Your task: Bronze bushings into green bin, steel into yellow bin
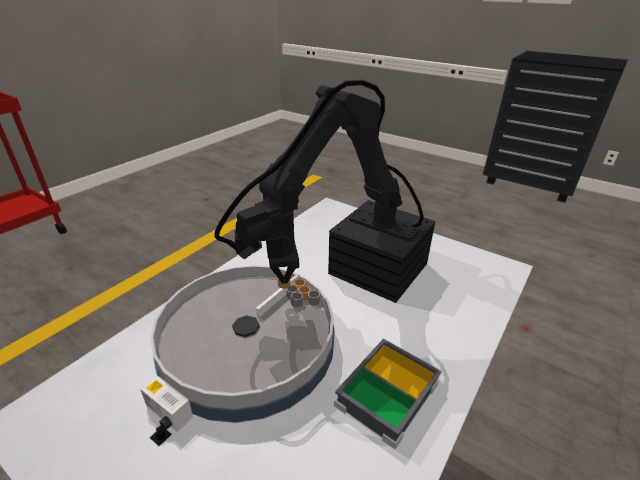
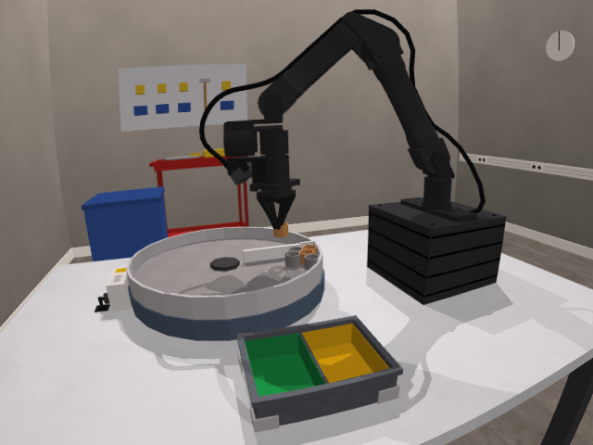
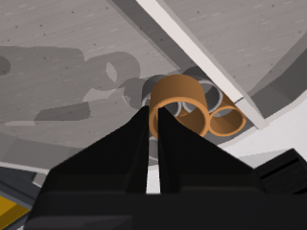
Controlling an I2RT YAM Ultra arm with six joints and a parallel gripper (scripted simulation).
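Right now the green bin is 90 mm ahead of my hand, 320 mm to the left of it and 120 mm below it. The rest, counted from my hand: dark grey tray: 50 mm ahead, 320 mm to the left, 120 mm below; then turntable: 110 mm ahead, 30 mm to the right, 90 mm below; then yellow bin: 330 mm to the left, 120 mm below.
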